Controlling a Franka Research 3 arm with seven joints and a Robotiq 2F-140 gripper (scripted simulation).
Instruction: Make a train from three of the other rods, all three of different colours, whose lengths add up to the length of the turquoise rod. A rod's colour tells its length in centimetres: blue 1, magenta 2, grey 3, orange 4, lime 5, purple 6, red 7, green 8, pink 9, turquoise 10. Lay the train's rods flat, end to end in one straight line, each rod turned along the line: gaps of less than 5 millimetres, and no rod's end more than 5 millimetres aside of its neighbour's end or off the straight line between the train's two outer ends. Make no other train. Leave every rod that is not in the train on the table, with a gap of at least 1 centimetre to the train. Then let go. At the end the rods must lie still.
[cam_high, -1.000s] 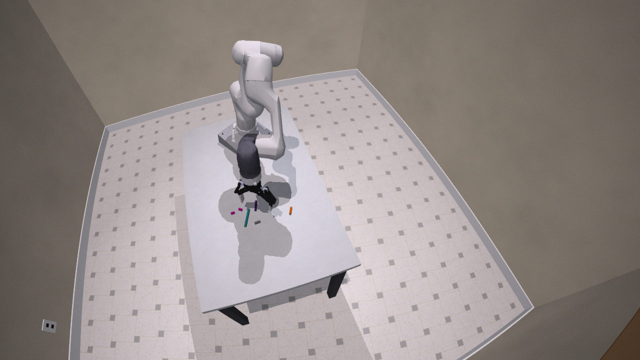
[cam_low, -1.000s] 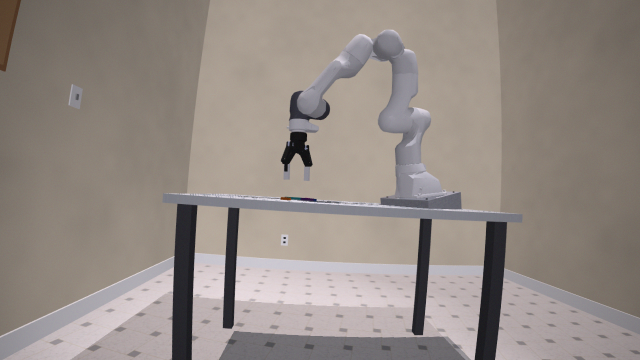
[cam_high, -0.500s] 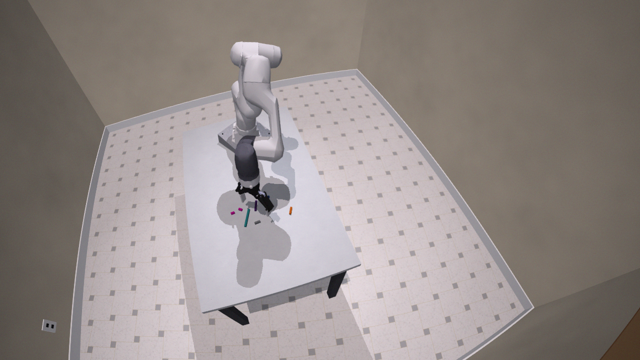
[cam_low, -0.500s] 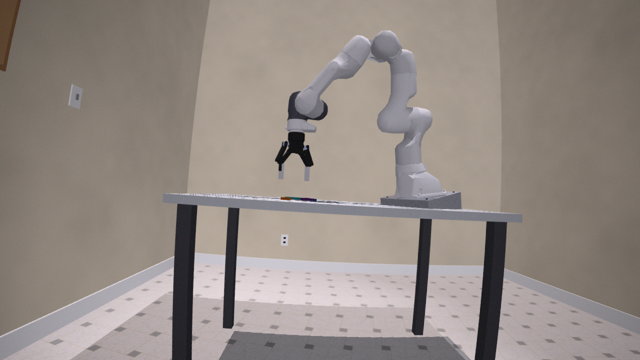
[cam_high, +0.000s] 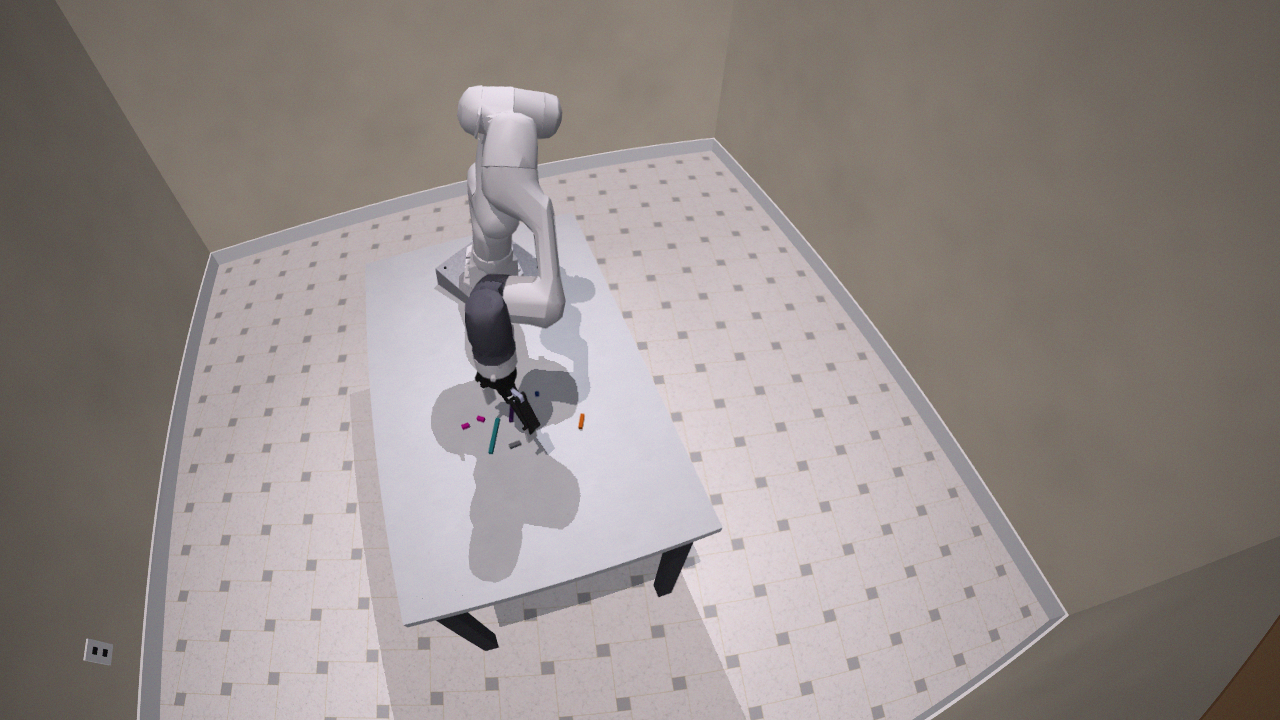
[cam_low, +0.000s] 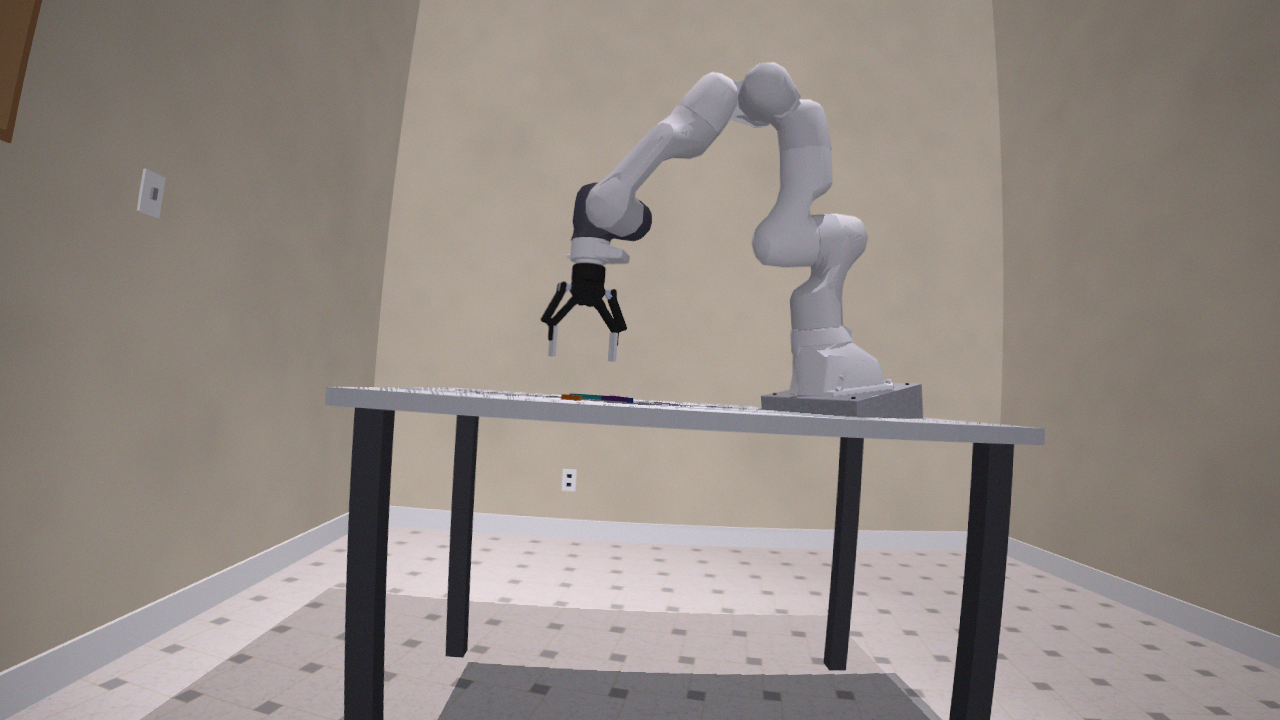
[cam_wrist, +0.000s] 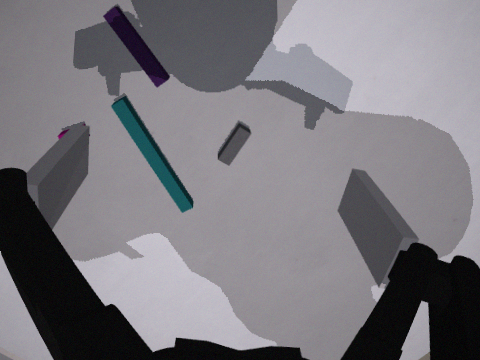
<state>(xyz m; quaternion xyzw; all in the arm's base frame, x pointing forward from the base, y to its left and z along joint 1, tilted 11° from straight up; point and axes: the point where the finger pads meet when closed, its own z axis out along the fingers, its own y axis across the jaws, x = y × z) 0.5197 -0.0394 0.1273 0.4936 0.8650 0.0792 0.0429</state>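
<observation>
Now: the grey rod 90 mm below my hand, 20 mm ahead of it and 10 mm to the right of it. Round my hand: turquoise rod: 90 mm below, 50 mm to the right, 20 mm behind; then purple rod: 90 mm below, 80 mm behind; then blue rod: 110 mm behind, 90 mm below, 80 mm to the left.
</observation>
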